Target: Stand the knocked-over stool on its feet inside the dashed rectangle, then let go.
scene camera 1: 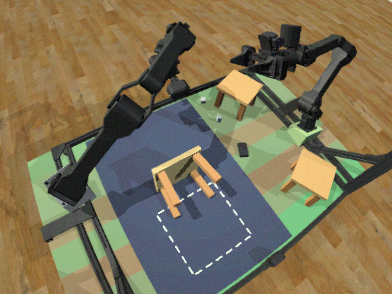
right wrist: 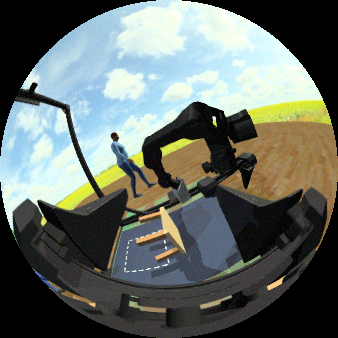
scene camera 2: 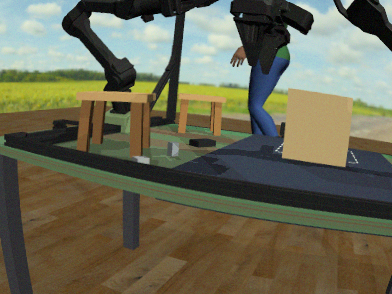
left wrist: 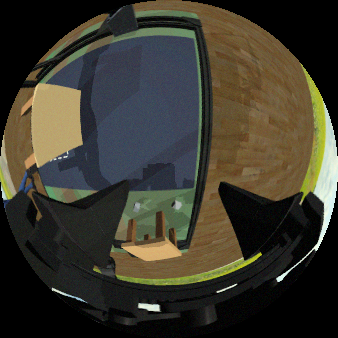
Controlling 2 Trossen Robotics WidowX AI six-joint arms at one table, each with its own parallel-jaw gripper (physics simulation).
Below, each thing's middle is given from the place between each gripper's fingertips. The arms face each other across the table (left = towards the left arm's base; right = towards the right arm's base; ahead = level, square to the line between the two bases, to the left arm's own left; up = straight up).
Labels:
Right now the pale wooden stool (scene camera 2: pixel 317 129) is 28 cm below my right hand, 20 cm to the left of it and 18 cm behind it.
I see my left gripper 31 cm past the pale wooden stool, 4 cm to the right of it and 10 cm above it.

